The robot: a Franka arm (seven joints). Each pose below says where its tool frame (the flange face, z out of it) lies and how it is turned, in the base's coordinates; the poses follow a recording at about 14 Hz.
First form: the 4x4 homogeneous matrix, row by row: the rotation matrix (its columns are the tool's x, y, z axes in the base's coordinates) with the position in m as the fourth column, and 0 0 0 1 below. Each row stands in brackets.
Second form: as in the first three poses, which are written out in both.
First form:
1: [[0.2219 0.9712 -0.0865 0.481], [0.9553 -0.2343 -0.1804 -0.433], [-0.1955 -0.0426 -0.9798 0.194], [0 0 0 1]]
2: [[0.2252 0.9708 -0.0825 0.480], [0.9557 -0.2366 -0.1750 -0.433], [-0.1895 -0.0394 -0.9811 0.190], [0 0 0 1]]
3: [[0.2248 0.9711 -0.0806 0.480], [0.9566 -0.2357 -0.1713 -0.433], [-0.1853 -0.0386 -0.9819 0.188], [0 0 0 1]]
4: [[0.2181 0.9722 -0.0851 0.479], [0.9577 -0.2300 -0.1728 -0.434], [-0.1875 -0.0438 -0.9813 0.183], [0 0 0 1]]
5: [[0.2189 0.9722 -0.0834 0.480], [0.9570 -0.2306 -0.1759 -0.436], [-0.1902 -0.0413 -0.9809 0.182], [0 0 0 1]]
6: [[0.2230 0.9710 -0.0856 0.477], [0.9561 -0.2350 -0.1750 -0.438], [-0.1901 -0.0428 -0.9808 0.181], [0 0 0 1]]
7: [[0.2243 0.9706 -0.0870 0.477], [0.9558 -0.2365 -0.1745 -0.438], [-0.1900 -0.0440 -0.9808 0.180], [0 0 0 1]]
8: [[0.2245 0.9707 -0.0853 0.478], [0.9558 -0.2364 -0.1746 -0.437], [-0.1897 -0.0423 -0.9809 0.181], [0 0 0 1]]
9: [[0.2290 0.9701 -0.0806 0.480], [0.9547 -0.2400 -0.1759 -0.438], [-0.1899 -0.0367 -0.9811 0.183], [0 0 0 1]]
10: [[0.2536 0.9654 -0.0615 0.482], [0.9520 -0.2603 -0.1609 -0.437], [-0.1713 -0.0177 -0.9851 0.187], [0 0 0 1]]
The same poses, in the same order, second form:
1: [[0.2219 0.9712 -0.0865 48.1], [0.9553 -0.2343 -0.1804 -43.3], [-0.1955 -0.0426 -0.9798 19.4], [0 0 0 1]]
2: [[0.2252 0.9708 -0.0825 48.0], [0.9557 -0.2366 -0.1750 -43.3], [-0.1895 -0.0394 -0.9811 19.0], [0 0 0 1]]
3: [[0.2248 0.9711 -0.0806 48.0], [0.9566 -0.2357 -0.1713 -43.3], [-0.1853 -0.0386 -0.9819 18.8], [0 0 0 1]]
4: [[0.2181 0.9722 -0.0851 47.9], [0.9577 -0.2300 -0.1728 -43.4], [-0.1875 -0.0438 -0.9813 18.3], [0 0 0 1]]
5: [[0.2189 0.9722 -0.0834 48.0], [0.9570 -0.2306 -0.1759 -43.6], [-0.1902 -0.0413 -0.9809 18.2], [0 0 0 1]]
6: [[0.2230 0.9710 -0.0856 47.7], [0.9561 -0.2350 -0.1750 -43.8], [-0.1901 -0.0428 -0.9808 18.1], [0 0 0 1]]
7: [[0.2243 0.9706 -0.0870 47.7], [0.9558 -0.2365 -0.1745 -43.8], [-0.1900 -0.0440 -0.9808 18.0], [0 0 0 1]]
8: [[0.2245 0.9707 -0.0853 47.8], [0.9558 -0.2364 -0.1746 -43.7], [-0.1897 -0.0423 -0.9809 18.1], [0 0 0 1]]
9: [[0.2290 0.9701 -0.0806 48.0], [0.9547 -0.2400 -0.1759 -43.8], [-0.1899 -0.0367 -0.9811 18.3], [0 0 0 1]]
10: [[0.2536 0.9654 -0.0615 48.2], [0.9520 -0.2603 -0.1609 -43.7], [-0.1713 -0.0177 -0.9851 18.7], [0 0 0 1]]
